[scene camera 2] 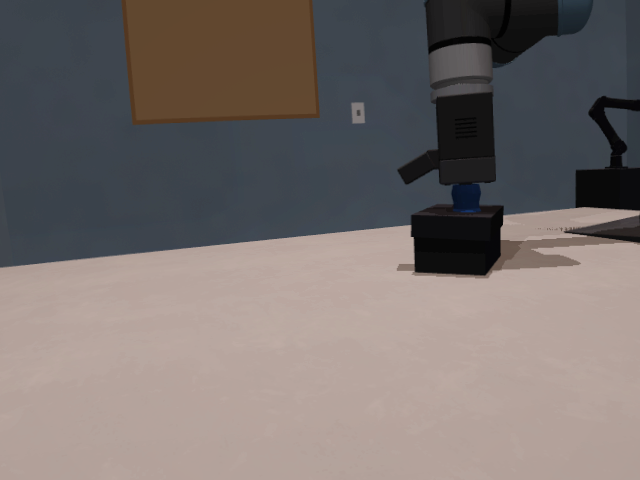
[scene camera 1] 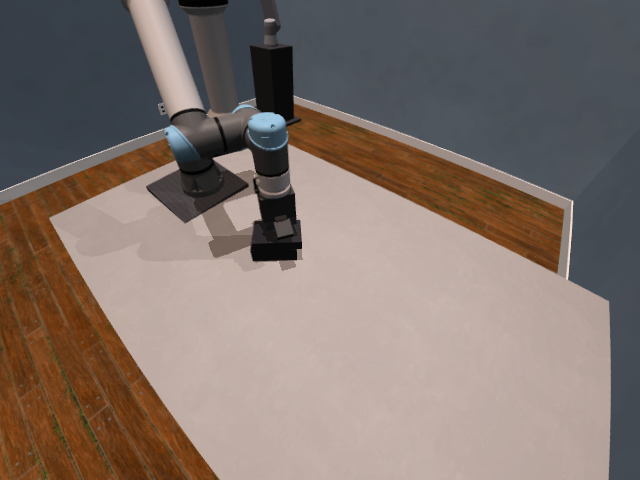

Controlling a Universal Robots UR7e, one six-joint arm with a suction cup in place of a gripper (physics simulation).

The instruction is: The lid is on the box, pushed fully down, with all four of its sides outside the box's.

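Frame: origin at the arm's base, x back, y down, z right, level; centimetres.
Where they show: arm's base, origin of the base link: [scene camera 1: 203, 183].
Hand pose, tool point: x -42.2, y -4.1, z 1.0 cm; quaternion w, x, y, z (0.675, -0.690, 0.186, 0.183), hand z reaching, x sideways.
Things, the pixels of their centre, and the offset from my tool point. Level surfaces: height alone.
- black lid, body centre: [scene camera 2: 460, 220] [scene camera 1: 277, 234] dy +0.0, dx -0.2, dz +1.2 cm
- black box, body centre: [scene camera 2: 460, 245] [scene camera 1: 274, 243] dy +3.5, dx +0.3, dz +2.1 cm
- pale table top, its level: dy +5.9 cm
The black lid [scene camera 1: 262, 238] [scene camera 2: 452, 227] lies level on the black box [scene camera 1: 273, 254] [scene camera 2: 449, 261], which stands upright on the pale surface. In the scene camera 2 view the lid's rim hangs around the box's upper part and stands out a little past it at the left and right. No gap shows between them. The far sides are hidden, and I cannot tell whether the lid touches bottom. My gripper [scene camera 1: 278, 207] [scene camera 2: 466, 198] is above them, its blue suction cup pressed on the lid's top and shut on it. The cup is hidden in the scene camera 1 view.
The arm's dark base plate [scene camera 1: 232, 184] is on the pale table top [scene camera 1: 392, 330] [scene camera 2: 258, 361], behind and left of the box in the scene camera 1 view. A black pedestal [scene camera 1: 273, 82] [scene camera 2: 599, 188] with another arm on it stands farther back. Walls rise behind.
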